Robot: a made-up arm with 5 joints. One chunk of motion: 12 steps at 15 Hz.
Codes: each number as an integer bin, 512 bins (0 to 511) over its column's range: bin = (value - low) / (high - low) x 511, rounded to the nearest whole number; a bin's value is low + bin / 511 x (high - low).
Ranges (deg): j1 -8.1..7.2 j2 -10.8..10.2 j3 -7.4..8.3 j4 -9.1..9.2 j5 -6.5..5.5
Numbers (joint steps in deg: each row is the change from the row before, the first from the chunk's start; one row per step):
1: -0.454 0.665 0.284 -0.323 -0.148
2: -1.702 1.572 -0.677 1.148 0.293
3: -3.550 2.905 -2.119 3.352 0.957
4: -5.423 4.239 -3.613 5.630 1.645
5: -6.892 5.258 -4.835 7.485 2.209
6: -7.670 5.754 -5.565 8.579 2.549
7: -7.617 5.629 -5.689 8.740 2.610
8: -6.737 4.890 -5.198 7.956 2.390
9: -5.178 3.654 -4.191 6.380 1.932
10: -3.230 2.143 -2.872 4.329 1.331
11: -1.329 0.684 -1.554 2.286 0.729
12: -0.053 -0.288 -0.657 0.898 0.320
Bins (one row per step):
1: 255 279 250 245 270
2: 214 301 219 286 289
3: 152 333 172 348 318
4: 89 366 123 411 347
5: 40 391 83 463 371
6: 14 403 60 494 385
7: 16 400 56 498 388
8: 46 382 72 476 379
9: 98 352 104 432 359
10: 163 315 147 375 333
11: 226 279 190 318 308
12: 269 256 219 279 290

